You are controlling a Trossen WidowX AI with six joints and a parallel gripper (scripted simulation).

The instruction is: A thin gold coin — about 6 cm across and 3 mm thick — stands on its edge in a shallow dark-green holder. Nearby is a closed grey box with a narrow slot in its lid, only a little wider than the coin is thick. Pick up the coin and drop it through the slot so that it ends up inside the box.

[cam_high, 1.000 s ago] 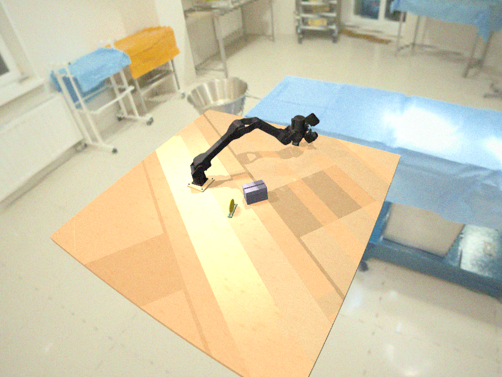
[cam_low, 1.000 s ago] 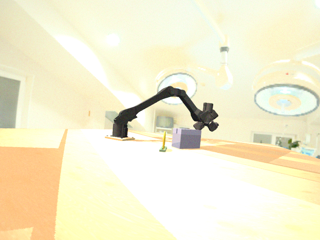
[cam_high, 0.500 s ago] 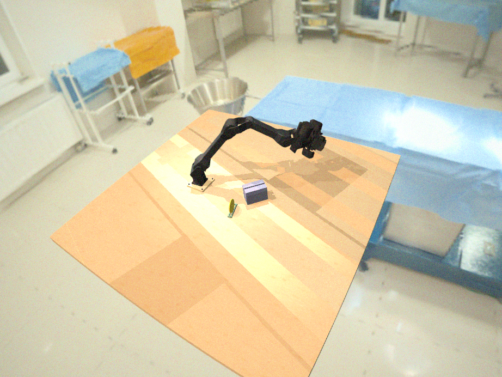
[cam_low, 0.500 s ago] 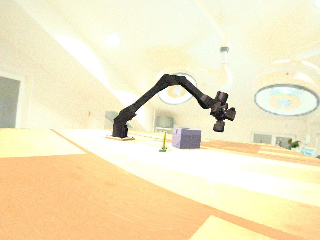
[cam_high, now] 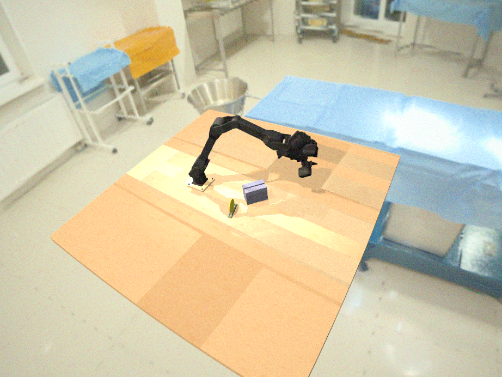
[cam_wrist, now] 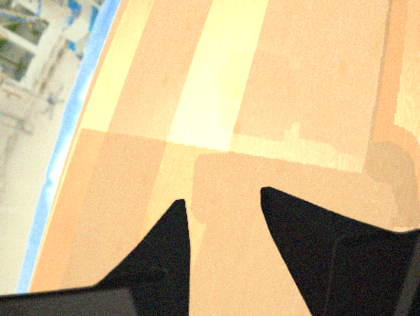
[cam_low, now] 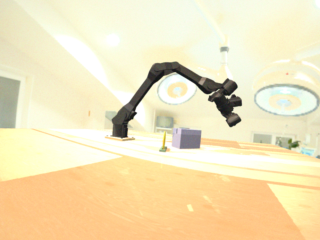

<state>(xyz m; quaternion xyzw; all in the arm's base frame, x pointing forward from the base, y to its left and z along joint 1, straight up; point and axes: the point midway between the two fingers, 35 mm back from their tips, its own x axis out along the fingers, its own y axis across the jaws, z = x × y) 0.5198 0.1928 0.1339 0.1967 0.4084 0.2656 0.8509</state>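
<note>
My gripper tip is now 330 mm to the left of the thin gold coin, 290 mm past it and 90 mm above it.
</note>
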